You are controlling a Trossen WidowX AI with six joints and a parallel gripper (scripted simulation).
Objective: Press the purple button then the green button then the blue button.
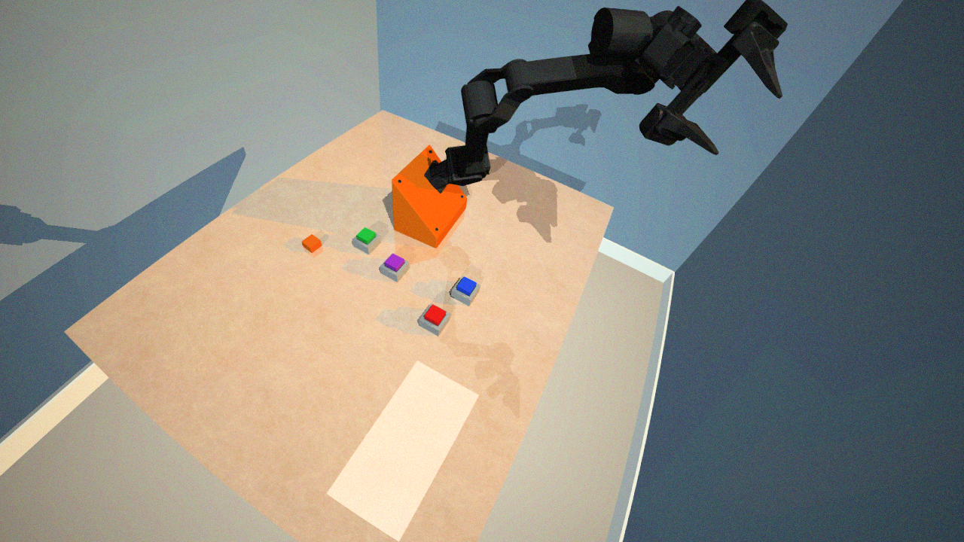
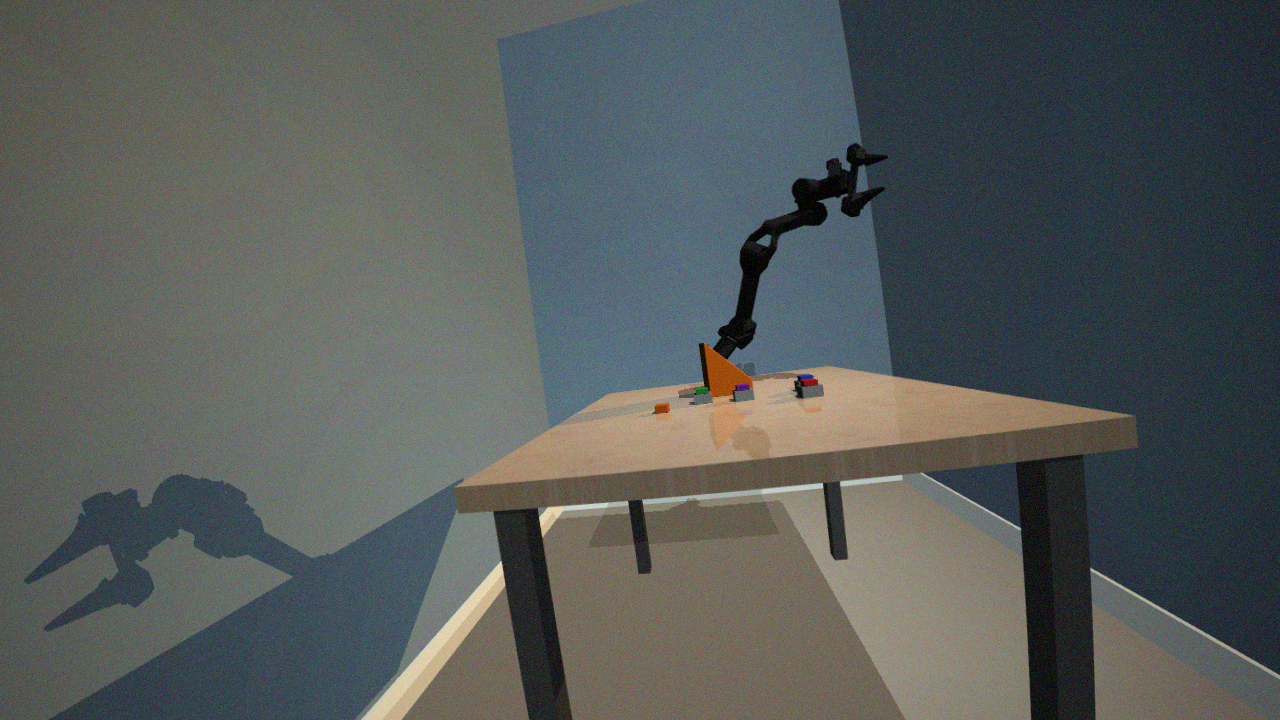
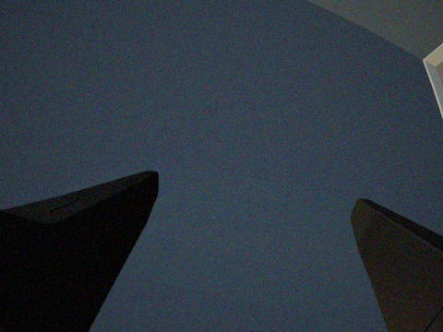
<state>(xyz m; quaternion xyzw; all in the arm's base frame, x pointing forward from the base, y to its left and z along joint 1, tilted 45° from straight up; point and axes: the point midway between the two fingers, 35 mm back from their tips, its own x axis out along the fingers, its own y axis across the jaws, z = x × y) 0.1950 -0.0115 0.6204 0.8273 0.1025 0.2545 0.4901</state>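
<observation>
Right now the purple button is 50 cm below my gripper tip, 44 cm to the right of it and 3 cm behind it. Also, from my gripper tip: blue button: 50 cm below, 27 cm to the right, 3 cm behind; green button: 54 cm to the right, 50 cm below, 7 cm behind; red button: 50 cm below, 31 cm to the right, 6 cm ahead.
</observation>
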